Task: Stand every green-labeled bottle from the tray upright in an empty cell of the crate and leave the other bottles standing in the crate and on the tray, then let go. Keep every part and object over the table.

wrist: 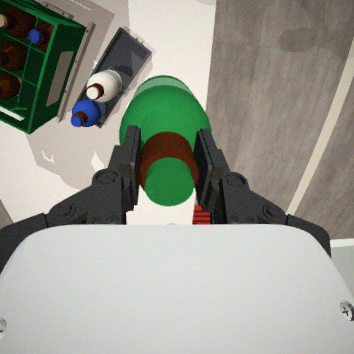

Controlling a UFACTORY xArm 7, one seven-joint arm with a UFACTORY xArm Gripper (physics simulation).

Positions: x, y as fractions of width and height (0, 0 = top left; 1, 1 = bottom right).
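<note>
Visible to me are a gripper, my own (0.47, 0.41); a white-labeled bottle (0.29, 0.24); a green-labeled bottle (0.48, 0.32); and a blue bottle (0.24, 0.32).
</note>
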